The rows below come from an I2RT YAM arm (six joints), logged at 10 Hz.
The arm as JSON. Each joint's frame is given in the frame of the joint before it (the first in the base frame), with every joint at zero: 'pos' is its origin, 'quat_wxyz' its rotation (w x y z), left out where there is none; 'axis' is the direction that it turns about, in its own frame. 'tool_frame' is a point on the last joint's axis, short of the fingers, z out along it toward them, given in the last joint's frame.
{
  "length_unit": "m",
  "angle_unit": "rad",
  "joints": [
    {
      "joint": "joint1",
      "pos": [
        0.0,
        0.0,
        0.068
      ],
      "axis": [
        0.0,
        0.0,
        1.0
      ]
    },
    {
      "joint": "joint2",
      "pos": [
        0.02,
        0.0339,
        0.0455
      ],
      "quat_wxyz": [
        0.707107,
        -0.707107,
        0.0,
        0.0
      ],
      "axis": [
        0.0,
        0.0,
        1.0
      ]
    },
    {
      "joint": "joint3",
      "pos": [
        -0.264,
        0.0,
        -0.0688
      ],
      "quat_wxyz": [
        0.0,
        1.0,
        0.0,
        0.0
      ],
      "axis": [
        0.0,
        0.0,
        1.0
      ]
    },
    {
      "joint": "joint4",
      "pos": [
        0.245,
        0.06,
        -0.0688
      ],
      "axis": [
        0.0,
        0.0,
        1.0
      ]
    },
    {
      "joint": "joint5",
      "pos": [
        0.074,
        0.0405,
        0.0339
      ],
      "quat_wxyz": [
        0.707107,
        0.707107,
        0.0,
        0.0
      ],
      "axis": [
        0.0,
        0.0,
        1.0
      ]
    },
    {
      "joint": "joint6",
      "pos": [
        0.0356,
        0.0,
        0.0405
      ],
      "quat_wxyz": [
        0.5,
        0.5,
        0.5,
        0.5
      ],
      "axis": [
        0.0,
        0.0,
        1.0
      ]
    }
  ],
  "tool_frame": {
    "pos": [
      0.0,
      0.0,
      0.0
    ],
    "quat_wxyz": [
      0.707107,
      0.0,
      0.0,
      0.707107
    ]
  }
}
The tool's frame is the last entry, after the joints.
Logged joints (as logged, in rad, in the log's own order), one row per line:
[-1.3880 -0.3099 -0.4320 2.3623 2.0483 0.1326]
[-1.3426 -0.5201 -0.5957 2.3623 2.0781 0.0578]
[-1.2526 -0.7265 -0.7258 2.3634 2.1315 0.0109]
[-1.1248 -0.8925 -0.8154 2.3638 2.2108 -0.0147]
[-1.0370 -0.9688 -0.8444 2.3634 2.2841 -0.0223]
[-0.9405 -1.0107 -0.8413 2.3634 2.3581 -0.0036]
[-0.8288 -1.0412 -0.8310 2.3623 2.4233 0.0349]
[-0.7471 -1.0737 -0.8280 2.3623 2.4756 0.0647]
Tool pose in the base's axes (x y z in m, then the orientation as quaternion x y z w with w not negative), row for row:
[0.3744 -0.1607 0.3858 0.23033 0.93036 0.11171 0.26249]
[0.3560 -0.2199 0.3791 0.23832 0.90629 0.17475 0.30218]
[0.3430 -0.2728 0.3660 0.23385 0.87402 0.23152 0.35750]
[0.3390 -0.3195 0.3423 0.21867 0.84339 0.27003 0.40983]
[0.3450 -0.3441 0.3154 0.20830 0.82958 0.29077 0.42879]
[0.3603 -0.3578 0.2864 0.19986 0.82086 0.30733 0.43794]
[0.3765 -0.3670 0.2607 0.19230 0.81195 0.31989 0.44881]
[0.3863 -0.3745 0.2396 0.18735 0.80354 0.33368 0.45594]
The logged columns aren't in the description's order. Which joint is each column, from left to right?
Columns, left to right: joint4, joint5, joint1, joint3, joint2, joint6.
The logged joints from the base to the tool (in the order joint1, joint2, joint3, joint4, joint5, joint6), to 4 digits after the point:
[-0.4320 2.0483 2.3623 -1.3880 -0.3099 0.1326]
[-0.5957 2.0781 2.3623 -1.3426 -0.5201 0.0578]
[-0.7258 2.1315 2.3634 -1.2526 -0.7265 0.0109]
[-0.8154 2.2108 2.3638 -1.1248 -0.8925 -0.0147]
[-0.8444 2.2841 2.3634 -1.0370 -0.9688 -0.0223]
[-0.8413 2.3581 2.3634 -0.9405 -1.0107 -0.0036]
[-0.8310 2.4233 2.3623 -0.8288 -1.0412 0.0349]
[-0.8280 2.4756 2.3623 -0.7471 -1.0737 0.0647]

